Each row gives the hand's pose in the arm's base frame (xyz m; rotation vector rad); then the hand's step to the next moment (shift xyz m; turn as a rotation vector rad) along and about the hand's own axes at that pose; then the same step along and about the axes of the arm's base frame.
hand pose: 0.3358 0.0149 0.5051 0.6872 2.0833 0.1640
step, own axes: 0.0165 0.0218 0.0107 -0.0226 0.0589 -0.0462
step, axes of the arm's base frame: 0.0104 0.0255 -0.0103 -0.0032 0.0438 0.0647
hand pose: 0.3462 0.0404 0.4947 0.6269 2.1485 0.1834
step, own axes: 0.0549 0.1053 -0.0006 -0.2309 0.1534 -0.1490
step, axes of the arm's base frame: 0.0112 0.1182 -0.0023 0.0550 0.0309 0.3083
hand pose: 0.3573 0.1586 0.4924 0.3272 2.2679 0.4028
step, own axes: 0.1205 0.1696 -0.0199 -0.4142 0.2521 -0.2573
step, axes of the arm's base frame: -0.0757 0.1948 -0.0023 0.1037 0.0362 0.5378
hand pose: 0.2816 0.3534 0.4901 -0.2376 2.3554 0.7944
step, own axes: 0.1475 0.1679 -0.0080 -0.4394 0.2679 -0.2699
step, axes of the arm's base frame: -0.1788 0.1342 -0.0056 0.1114 0.0406 0.5689
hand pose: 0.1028 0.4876 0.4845 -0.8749 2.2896 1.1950
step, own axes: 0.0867 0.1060 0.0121 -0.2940 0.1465 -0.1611
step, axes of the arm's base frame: -0.1348 0.0268 0.0017 0.0985 0.0291 0.3511
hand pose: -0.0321 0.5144 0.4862 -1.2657 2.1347 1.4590
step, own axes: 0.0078 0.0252 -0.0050 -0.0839 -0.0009 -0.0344
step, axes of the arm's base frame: -0.0228 -0.0053 0.0131 0.0583 0.0133 0.0682
